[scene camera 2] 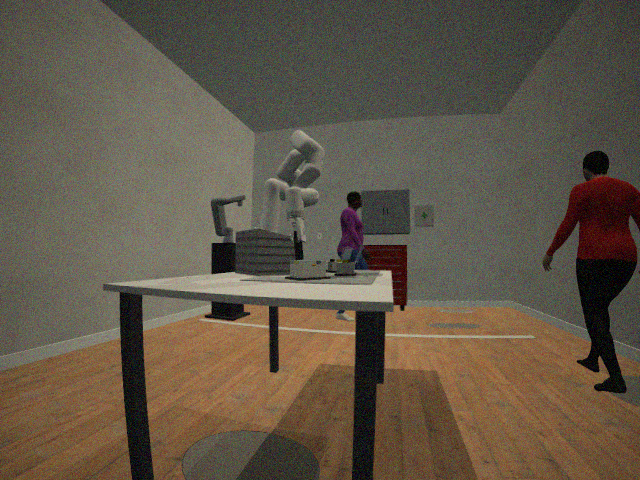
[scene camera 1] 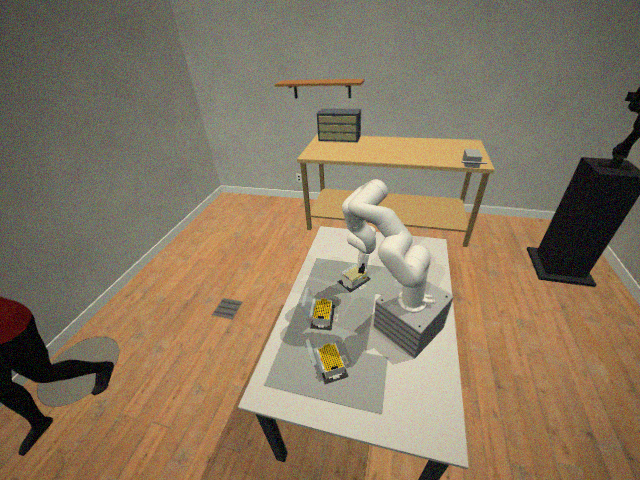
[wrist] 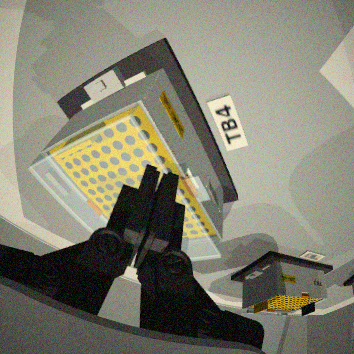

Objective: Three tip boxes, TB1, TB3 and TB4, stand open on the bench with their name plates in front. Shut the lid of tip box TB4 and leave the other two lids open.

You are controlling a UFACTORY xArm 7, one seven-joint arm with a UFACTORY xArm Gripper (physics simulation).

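Frame: origin at the arm's base, x left, y ahead, z down, level; metres.
Seen in the pictures: gripper, fingertip midpoint: (scene camera 2: 299, 259) (scene camera 1: 361, 272) (wrist: 153, 189); arm's base, link origin: (scene camera 2: 267, 234) (scene camera 1: 412, 300).
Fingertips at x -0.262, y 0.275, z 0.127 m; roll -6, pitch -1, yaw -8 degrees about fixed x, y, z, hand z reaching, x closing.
Note:
Offsets run from my fingertips to a thing's top centre. "spot": to the spot under its first point. Level surfaces: height alone.
Tip box TB4 @[dx +0.004, dy +0.028, dz +0.000 m] (scene camera 1: 354, 277) (scene camera 2: 308, 269) (wrist: 195, 150) is the far box in scene camera 1, with its name plate @[spot: dx +0.051, dy -0.010, dz +0.076 m] (wrist: 238, 139) beside it. Its clear lid @[spot: dx -0.048, dy +0.036, dz +0.001 m] (wrist: 62, 187) lies down over the yellow tip rack; whether it is fully latched I cannot tell. My gripper (scene camera 1: 361, 270) (scene camera 2: 298, 257) (wrist: 153, 189) is shut and empty, its fingertips at the lid's top; contact is unclear. The middle box @[dx +0.285, dy +0.133, dz +0.012 m] (scene camera 1: 322, 311) (wrist: 300, 286) and the near box @[dx +0.534, dy +0.039, dz +0.003 m] (scene camera 1: 330, 360) have clear lids standing open on their left sides in scene camera 1. I cannot read which is TB1 or TB3.
The boxes stand on a grey mat @[dz +0.077 m] (scene camera 1: 356, 400) on the white bench @[dz +0.081 m] (scene camera 1: 423, 413). The arm's grey ribbed base block (scene camera 1: 413, 330) (scene camera 2: 263, 253) stands beside them. A person in red (scene camera 2: 604, 222) and a person in purple (scene camera 2: 351, 227) are on the floor away from the bench.

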